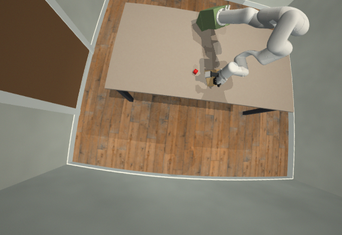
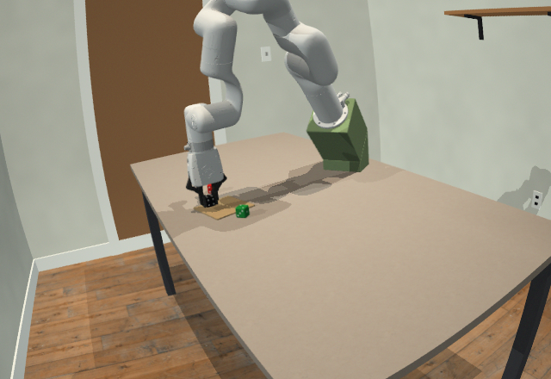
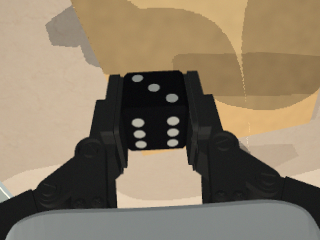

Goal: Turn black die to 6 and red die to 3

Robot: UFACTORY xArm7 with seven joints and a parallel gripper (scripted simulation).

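The tan mat is 40 mm below my hand, 40 mm behind it and 10 mm to the right of it. The rest, counted from my hand: black die 10 mm below; red die 170 mm to the right, 50 mm behind, 30 mm below; green die 90 mm to the left, 80 mm behind, 30 mm below.
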